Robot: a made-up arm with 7 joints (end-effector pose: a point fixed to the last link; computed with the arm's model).
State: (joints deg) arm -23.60 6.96 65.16 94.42 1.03 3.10 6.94
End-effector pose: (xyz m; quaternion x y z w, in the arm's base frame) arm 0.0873 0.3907 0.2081 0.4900 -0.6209 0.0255 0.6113
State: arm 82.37 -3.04 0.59 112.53 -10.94 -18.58 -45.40
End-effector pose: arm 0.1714 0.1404 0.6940 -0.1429 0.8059 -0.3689 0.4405
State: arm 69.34 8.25 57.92 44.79 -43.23 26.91 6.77
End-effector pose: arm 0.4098 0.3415 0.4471 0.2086 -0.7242 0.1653 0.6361
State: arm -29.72 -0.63 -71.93 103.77 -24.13 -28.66 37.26
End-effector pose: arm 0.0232 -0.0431 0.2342 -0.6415 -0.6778 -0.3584 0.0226
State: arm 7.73 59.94 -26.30 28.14 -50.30 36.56 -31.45
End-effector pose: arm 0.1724 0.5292 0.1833 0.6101 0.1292 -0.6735 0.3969
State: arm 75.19 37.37 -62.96 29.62 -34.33 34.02 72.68
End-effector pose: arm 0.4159 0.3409 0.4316 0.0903 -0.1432 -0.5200 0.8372
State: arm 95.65 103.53 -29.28 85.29 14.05 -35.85 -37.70
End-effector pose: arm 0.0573 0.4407 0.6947 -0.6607 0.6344 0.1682 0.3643
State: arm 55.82 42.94 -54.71 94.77 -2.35 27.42 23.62
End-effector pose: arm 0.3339 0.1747 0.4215 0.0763 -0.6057 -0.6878 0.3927
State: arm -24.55 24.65 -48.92 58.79 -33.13 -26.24 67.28
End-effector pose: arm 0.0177 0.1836 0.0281 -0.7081 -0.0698 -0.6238 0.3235
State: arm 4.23 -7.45 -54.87 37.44 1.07 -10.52 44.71
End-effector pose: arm 0.1618 0.0084 0.0637 -0.6142 -0.3951 -0.4707 0.4950
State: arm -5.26 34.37 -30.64 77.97 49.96 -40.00 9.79
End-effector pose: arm 0.2236 0.2267 0.1235 -0.1649 -0.8716 -0.0649 0.4572
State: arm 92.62 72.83 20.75 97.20 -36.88 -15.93 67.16
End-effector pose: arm -0.0157 0.3852 0.6929 0.7522 -0.4316 -0.4632 0.1825
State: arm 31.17 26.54 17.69 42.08 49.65 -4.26 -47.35
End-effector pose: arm 0.3709 0.3898 0.2550 0.3845 -0.5570 0.5193 0.5218
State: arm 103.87 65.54 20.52 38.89 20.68 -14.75 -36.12
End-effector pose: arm 0.0943 0.5662 0.6641 -0.4643 0.6640 -0.5593 0.1754
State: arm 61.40 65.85 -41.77 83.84 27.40 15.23 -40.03
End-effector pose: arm 0.3422 0.3327 0.5043 0.5272 -0.7739 -0.1754 0.3038
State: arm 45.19 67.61 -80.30 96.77 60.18 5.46 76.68
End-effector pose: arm 0.2792 0.2931 0.3067 -0.6985 -0.3265 -0.4432 0.4572
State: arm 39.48 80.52 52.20 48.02 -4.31 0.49 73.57
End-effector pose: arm 0.0811 0.5690 0.5838 0.3116 -0.7719 -0.3229 0.4504
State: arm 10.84 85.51 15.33 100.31 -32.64 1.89 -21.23
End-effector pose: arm 0.2839 0.3723 0.5144 -0.6885 0.4573 0.5610 0.0467
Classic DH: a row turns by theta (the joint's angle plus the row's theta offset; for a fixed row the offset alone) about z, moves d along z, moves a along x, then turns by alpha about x. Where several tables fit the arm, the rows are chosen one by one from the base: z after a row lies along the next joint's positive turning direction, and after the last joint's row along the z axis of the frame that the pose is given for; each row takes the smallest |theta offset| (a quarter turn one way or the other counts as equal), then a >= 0, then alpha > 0; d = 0 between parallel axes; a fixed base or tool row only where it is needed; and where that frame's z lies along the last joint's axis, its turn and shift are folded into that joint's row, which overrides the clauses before.
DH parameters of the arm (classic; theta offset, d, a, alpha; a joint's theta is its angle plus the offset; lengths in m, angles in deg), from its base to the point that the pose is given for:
base (fixed): 0 0.4365 0.0118 90
joint 1: 90 -0.1745 0.0078 90
joint 2: 90 0.0513 0.0054 90
joint 3: -90 -0.2284 0.0042 -90
joint 4: 0 0.0078 0.0104 90
joint 5: 0 -0.2347 -0.0126 90
joint 6: -90 0.0064 0.0094 -90
joint 7: -81.86 -0.0008 -0.0182 65.19
tool (fixed): -103.56 0.0106 0 0

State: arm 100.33 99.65 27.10 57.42 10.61 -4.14 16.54
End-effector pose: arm -0.1610 0.5099 0.6324 -0.7180 0.6723 -0.1093 0.1430
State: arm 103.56 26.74 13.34 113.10 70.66 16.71 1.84
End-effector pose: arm 0.0450 0.2721 0.7048 0.2375 0.8656 0.1225 0.4235
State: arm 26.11 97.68 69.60 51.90 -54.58 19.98 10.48
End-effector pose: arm 0.0396 0.5290 0.6757 0.8960 -0.2630 0.0243 0.3569
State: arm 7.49 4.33 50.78 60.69 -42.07 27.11 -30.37
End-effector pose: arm 0.2477 0.3345 0.1244 0.5971 -0.2657 -0.0040 0.7569
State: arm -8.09 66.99 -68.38 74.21 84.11 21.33 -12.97
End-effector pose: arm 0.1010 0.3579 0.1201 0.0058 -0.1406 -0.1119 0.9837
